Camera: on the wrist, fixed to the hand. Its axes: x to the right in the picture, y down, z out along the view.
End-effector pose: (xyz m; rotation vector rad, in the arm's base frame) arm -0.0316 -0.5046 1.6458 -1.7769 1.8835 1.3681
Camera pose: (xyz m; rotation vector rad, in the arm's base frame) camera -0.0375 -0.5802 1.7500 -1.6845 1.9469 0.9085
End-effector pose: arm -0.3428 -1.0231 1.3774 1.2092 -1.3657 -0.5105
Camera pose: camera -0.2711 -0.9435 1.4490 1.5343 -1.4177 -0.2747
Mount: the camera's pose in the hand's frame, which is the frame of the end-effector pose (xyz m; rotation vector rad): -0.0202 0.0657 -0.1090 0.3519 0.0555 -0.0510
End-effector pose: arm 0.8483 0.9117 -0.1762 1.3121 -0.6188 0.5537
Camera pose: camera 0.7998 1.0299 -0.1595 1.6321 -0.4528 0.6757
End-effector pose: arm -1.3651 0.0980 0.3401 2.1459 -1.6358 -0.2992
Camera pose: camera -1.3823 0.1249 0.4649 2.4281 -1.7064 0.0388
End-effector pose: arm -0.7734 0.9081 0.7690 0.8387 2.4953 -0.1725
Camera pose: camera -0.7659 0.9794 0.8761 0.9264 2.5791 -0.6283
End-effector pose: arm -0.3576 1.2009 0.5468 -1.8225 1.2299 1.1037
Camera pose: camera -0.3934 1.0923 0.6063 -1.6133 1.3090 0.7566
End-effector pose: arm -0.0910 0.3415 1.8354 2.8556 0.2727 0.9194
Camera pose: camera -0.1626 0.2805 1.9235 -2.7582 -0.4974 -0.9131
